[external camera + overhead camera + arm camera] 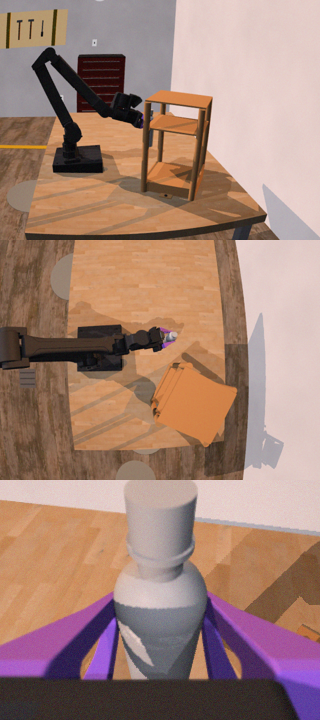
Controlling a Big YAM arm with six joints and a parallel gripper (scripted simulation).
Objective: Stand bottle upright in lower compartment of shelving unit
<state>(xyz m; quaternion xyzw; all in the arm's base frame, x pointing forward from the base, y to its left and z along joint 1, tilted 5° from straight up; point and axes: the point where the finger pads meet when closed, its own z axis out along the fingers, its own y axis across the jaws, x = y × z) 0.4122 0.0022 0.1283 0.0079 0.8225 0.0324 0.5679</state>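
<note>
Right now the grey bottle is right at my hand. From my hand the other things lie so: shelving unit (1 cm ahead, 28 cm to the right).
</note>
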